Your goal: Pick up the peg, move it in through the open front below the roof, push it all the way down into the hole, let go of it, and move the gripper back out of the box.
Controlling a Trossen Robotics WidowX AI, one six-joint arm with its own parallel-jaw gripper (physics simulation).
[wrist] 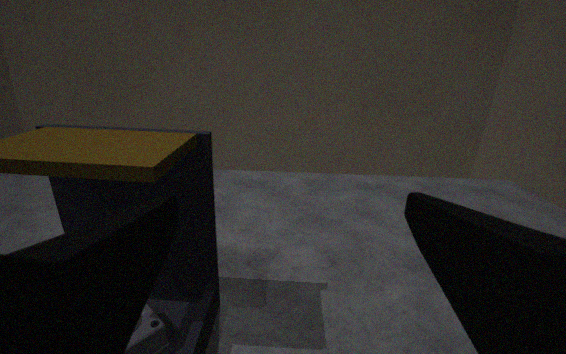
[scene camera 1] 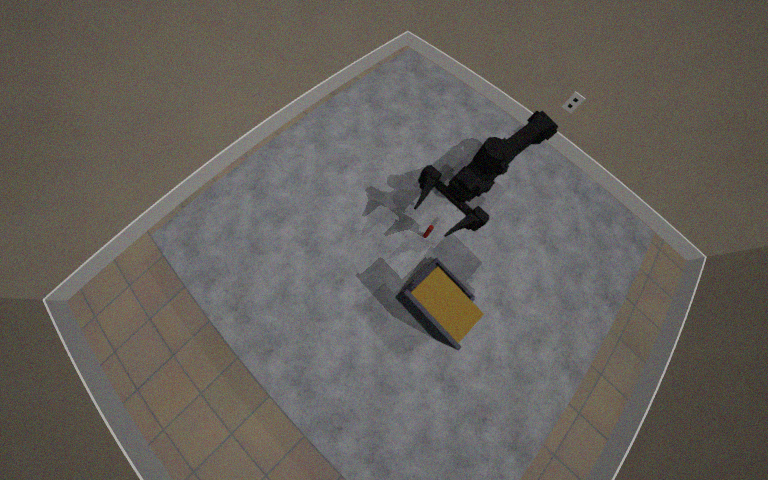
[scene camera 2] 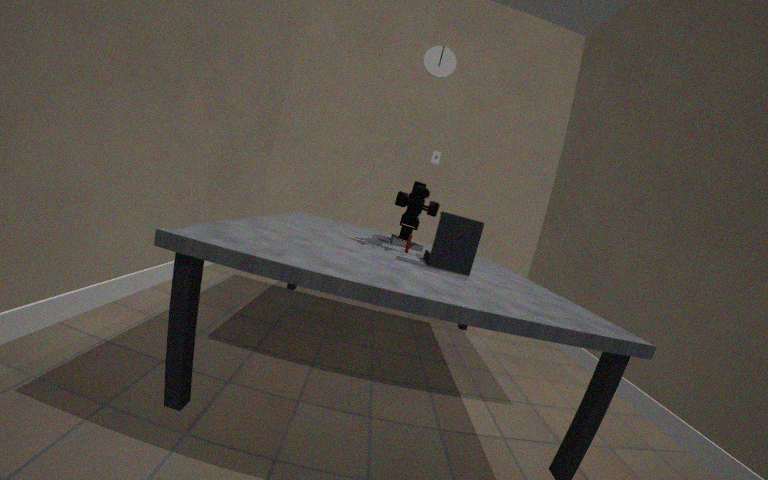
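Pixels of known places: gripper, between the fingertips: (wrist: 293, 204) (scene camera 1: 429, 222) (scene camera 2: 420, 204); arm's base, origin of its link: (scene camera 2: 404, 239).
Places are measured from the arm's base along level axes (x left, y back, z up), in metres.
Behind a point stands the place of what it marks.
The red peg (scene camera 1: 428, 230) @[x 0.030, y -0.217, z 0.030 m] (scene camera 2: 408, 243) @[x 0.029, y -0.217, z 0.007 m] stands upright on the table, in front of the box's open front; it does not show in the wrist view. The box has dark walls (scene camera 2: 457, 243) @[x 0.203, y -0.399, z 0.072 m] (wrist: 192, 225) @[x 0.139, y -0.395, z 0.077 m] and a yellow roof (scene camera 1: 447, 303) @[x 0.194, y -0.349, z 0.169 m] (wrist: 100, 147) @[x 0.177, y -0.340, z 0.169 m]. Under the roof, a small dark round hole (wrist: 154, 324) @[x 0.157, y -0.336, z 0.005 m] shows at the lower left of the wrist view, partly beside the left finger. My gripper (scene camera 1: 430, 221) @[x 0.035, y -0.263, z 0.179 m] (scene camera 2: 417, 203) @[x 0.035, y -0.263, z 0.179 m] (wrist: 293, 204) @[x 0.035, y -0.263, z 0.179 m] is wide open and empty. It is raised above the table, higher than the peg, and points level towards the box side.
The grey table (scene camera 1: 283, 254) @[x -0.189, y -0.600, z -0.033 m] (scene camera 2: 339, 266) @[x -0.114, y -0.774, z -0.033 m] (wrist: 360, 240) @[x -0.063, y -0.568, z -0.033 m] bears the arm, peg and box. The arm's base (scene camera 2: 406, 232) @[x 0.004, y -0.037, z 0.038 m] stands behind the peg in the second scene view. In the wrist view the box is at the left, overlapped by the left finger. Shadows fall around the box.
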